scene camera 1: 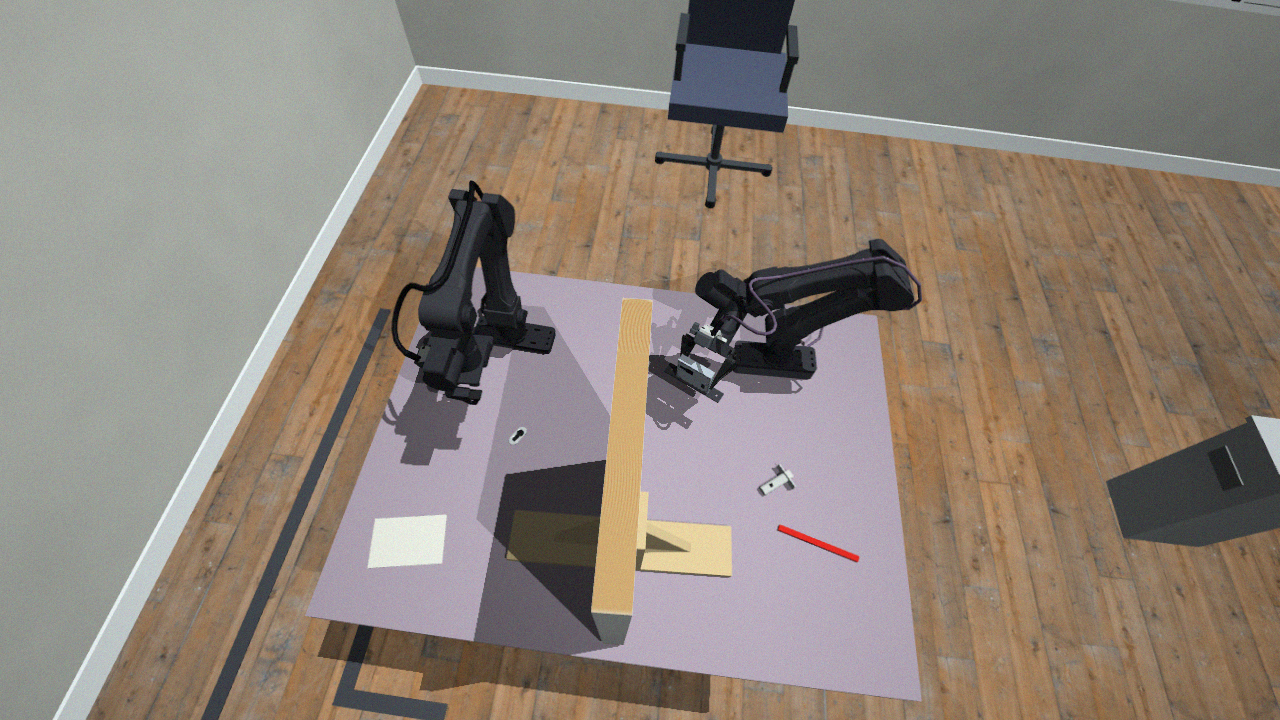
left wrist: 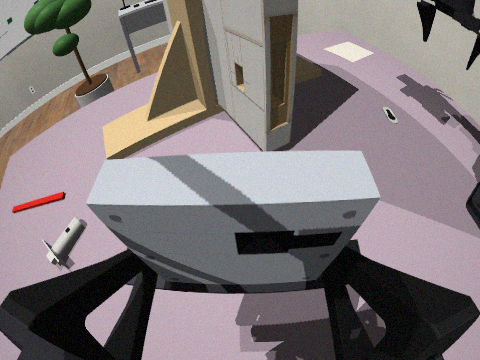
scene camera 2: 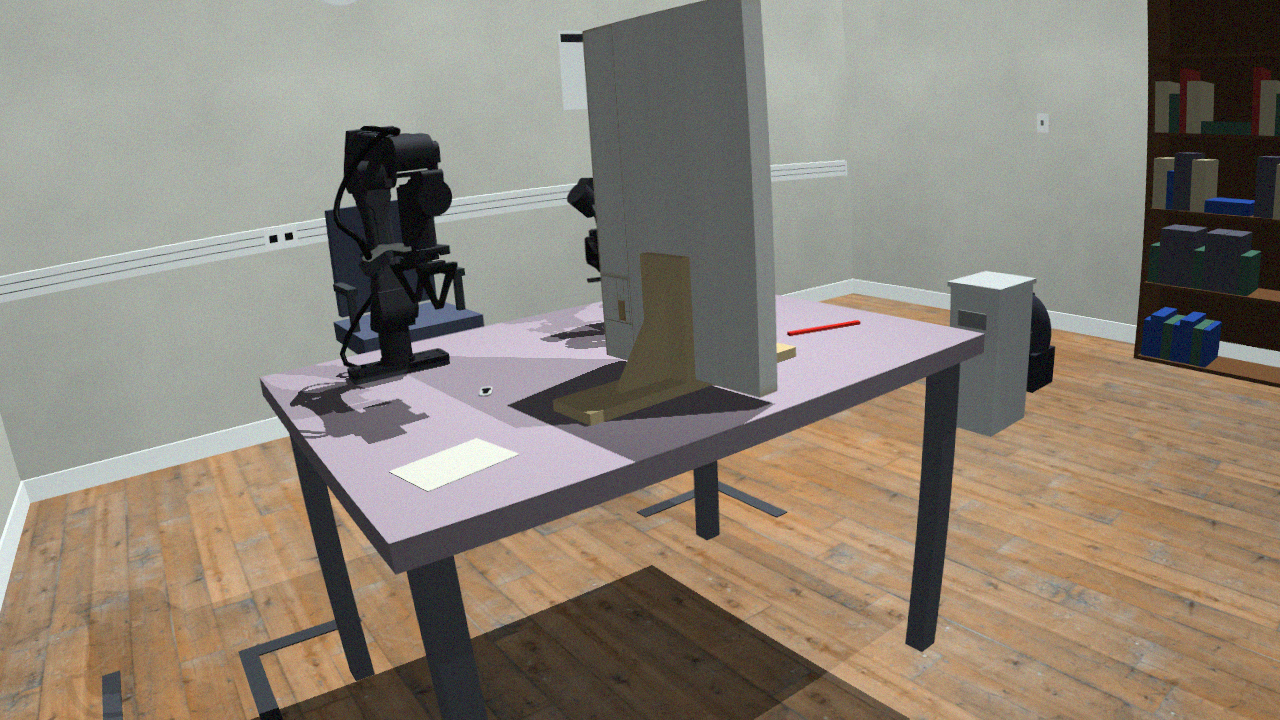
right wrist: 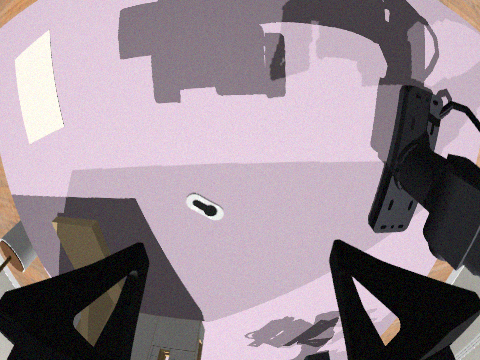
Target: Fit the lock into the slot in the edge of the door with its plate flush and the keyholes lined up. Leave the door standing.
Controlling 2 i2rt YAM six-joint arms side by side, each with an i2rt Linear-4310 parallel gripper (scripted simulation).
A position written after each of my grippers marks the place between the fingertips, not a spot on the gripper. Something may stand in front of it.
Note:
I see my left gripper [left wrist: 238, 251], my right gripper [scene camera 2: 427, 305], a door [scene camera 2: 677, 106], a white sheet [scene camera 1: 403, 541] and a lock [scene camera 1: 688, 371].
The door is seen too in scene camera 1 [scene camera 1: 624, 545] and in the left wrist view [left wrist: 182, 95]. The white sheet shows as well in scene camera 2 [scene camera 2: 437, 470] and in the right wrist view [right wrist: 40, 107]. The lock is seen too in the left wrist view [left wrist: 207, 223]. The right wrist view does not show the lock: it is out of frame.

